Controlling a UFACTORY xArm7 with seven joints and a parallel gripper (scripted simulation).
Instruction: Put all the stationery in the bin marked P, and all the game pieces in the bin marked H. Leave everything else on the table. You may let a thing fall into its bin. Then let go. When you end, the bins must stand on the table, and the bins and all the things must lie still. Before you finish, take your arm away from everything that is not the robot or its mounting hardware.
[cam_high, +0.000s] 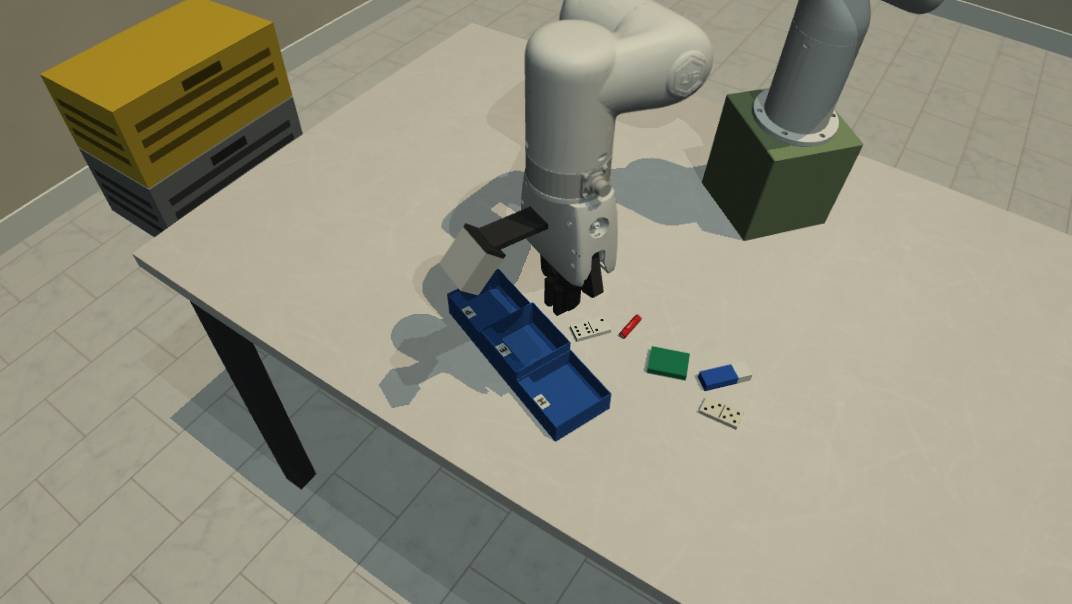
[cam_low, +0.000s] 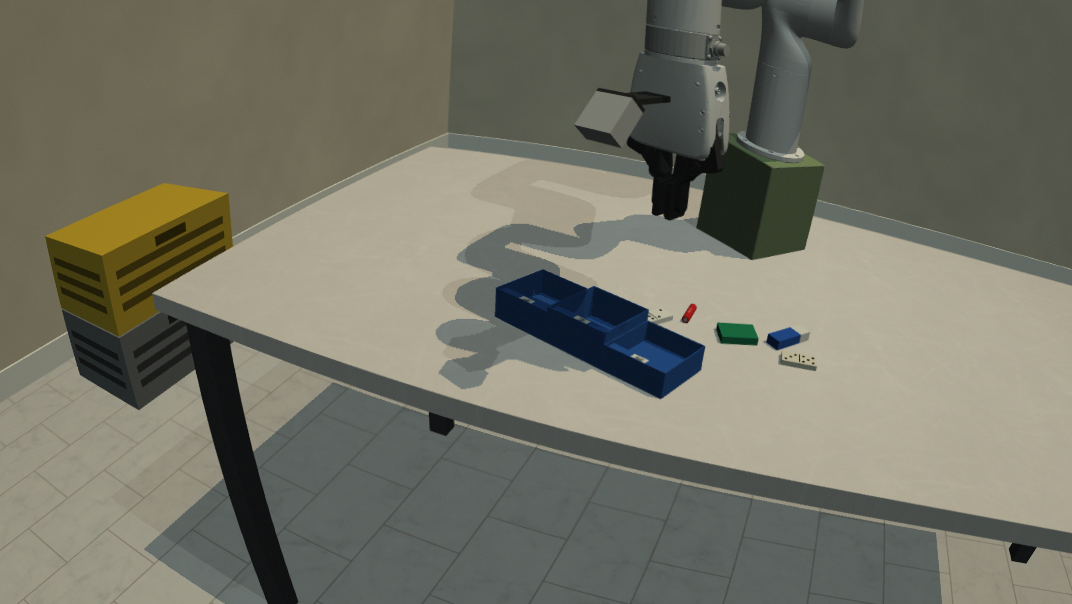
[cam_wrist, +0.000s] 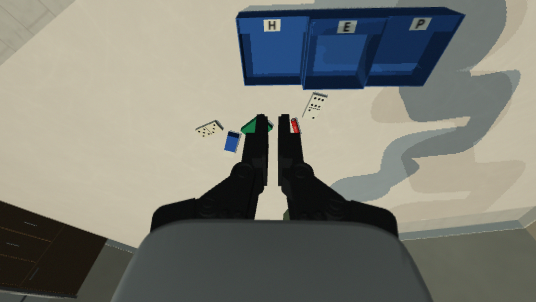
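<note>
Right now the green block is 20 cm below my hand, 12 cm behind it and 9 cm to the left of it. From my hand the other things lie so: blue-and-white eraser (20 cm below, 17 cm to the left, 15 cm behind); red cylinder (20 cm below, 16 cm behind, 2 cm to the left); blue three-part bin (18 cm below, 7 cm to the right, 4 cm behind).
</note>
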